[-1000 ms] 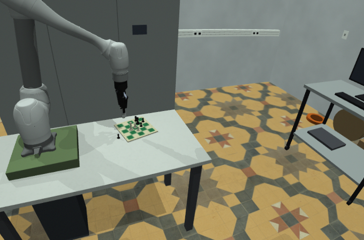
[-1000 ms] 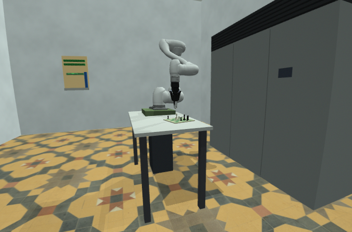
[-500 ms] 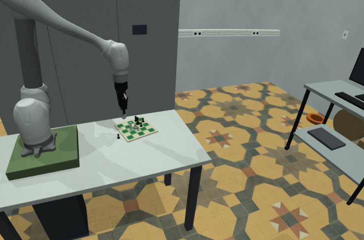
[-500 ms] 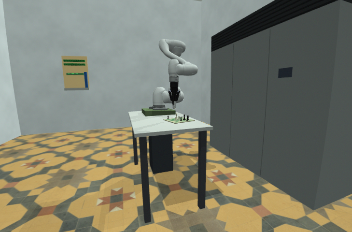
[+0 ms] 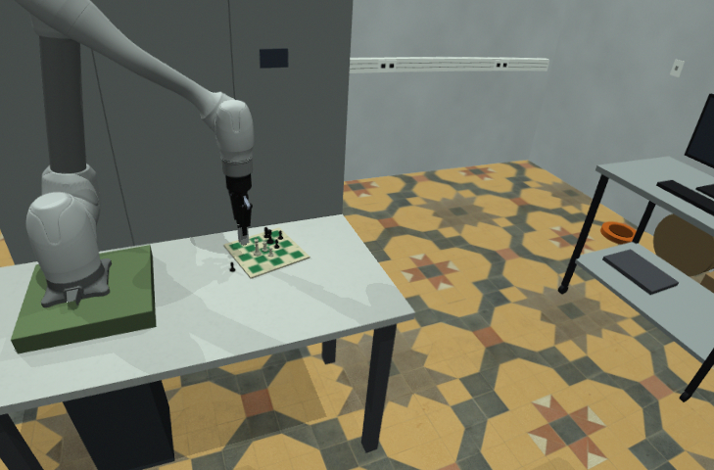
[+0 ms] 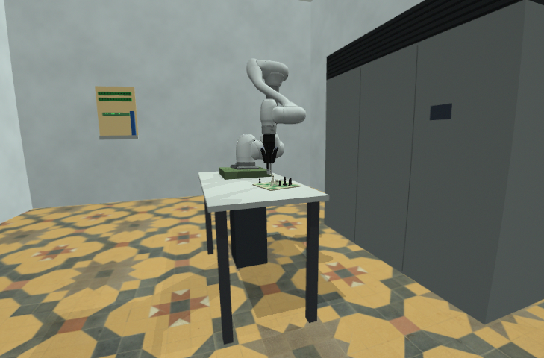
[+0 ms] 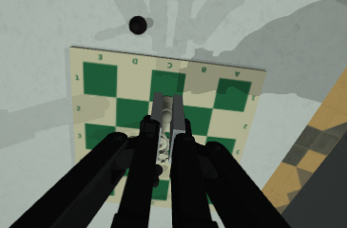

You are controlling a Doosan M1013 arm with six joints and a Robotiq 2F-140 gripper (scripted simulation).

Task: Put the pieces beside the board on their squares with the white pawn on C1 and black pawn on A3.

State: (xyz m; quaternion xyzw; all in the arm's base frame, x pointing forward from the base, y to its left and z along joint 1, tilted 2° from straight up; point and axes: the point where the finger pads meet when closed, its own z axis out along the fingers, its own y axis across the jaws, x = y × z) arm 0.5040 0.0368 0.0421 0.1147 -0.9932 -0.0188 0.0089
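The chessboard lies 80 mm ahead of my hand, 20 mm to the left of it and 100 mm below it.
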